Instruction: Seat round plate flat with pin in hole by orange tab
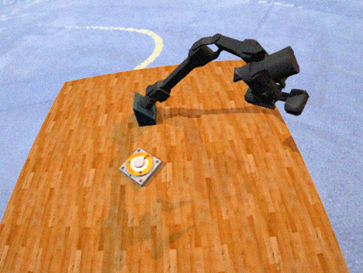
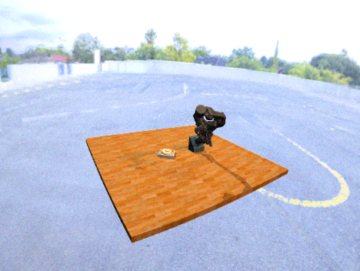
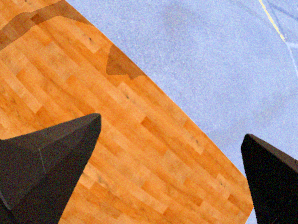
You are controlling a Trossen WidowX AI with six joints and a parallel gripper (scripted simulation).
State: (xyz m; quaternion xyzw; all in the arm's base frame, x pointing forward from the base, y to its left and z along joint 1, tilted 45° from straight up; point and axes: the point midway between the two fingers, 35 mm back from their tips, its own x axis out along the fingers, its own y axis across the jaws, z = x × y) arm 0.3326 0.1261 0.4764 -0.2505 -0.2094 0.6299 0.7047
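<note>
The square grey base lies 60 mm behind my gripper tip, 500 mm to the right of it and 250 mm below it.
</note>
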